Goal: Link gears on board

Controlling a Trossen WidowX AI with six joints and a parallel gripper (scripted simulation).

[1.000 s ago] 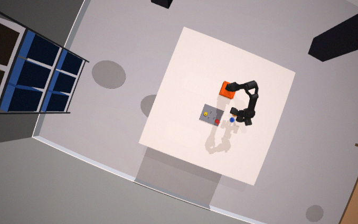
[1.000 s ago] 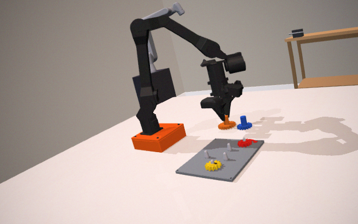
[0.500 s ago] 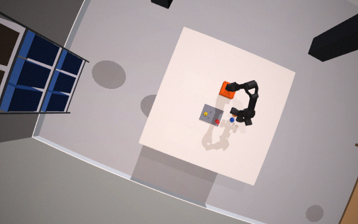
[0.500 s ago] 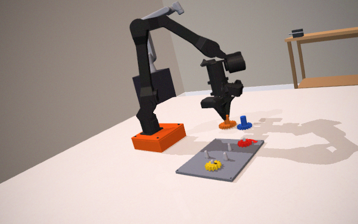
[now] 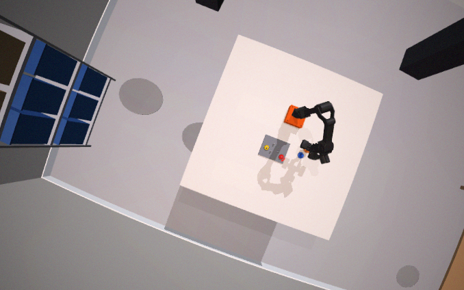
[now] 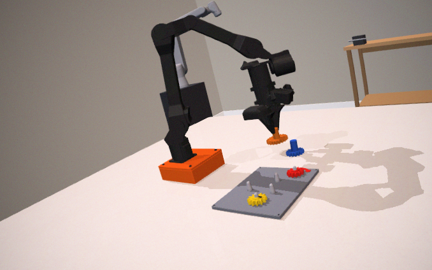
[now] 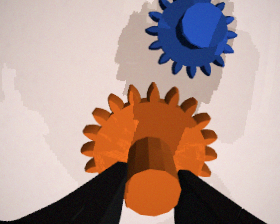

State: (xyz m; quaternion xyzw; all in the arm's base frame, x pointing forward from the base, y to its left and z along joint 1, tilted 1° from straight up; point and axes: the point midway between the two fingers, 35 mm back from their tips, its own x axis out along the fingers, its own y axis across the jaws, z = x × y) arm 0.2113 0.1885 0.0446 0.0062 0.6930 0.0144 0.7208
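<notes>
The red gear is 14 cm ahead of my gripper tip, 15 cm to the right of it and 4 cm below it. Also, from my gripper tip: red arrow (15 cm ahead, 13 cm to the right, 5 cm below); blue gear (6 cm ahead, 1 cm to the right, 4 cm below); orange gear (1 cm below).
</notes>
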